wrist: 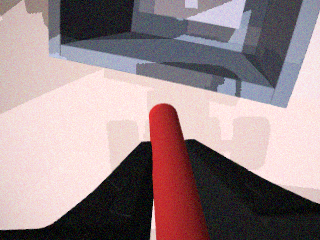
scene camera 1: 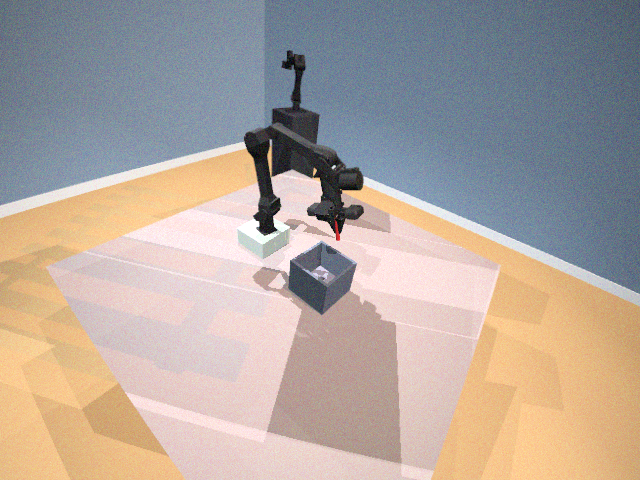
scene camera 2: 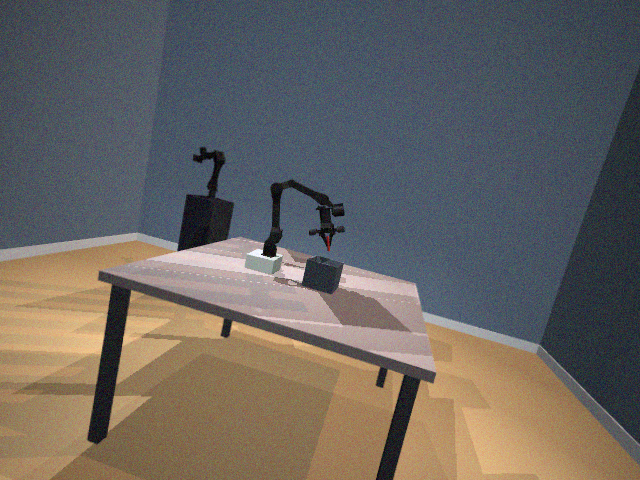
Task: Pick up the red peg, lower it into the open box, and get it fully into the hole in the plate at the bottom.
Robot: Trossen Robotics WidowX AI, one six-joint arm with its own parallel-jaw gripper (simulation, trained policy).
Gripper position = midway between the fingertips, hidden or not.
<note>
In view: my gripper (scene camera 1: 338, 233) and a grey box (wrist: 260, 61).
My gripper also shows in the wrist view (wrist: 167, 150).
</note>
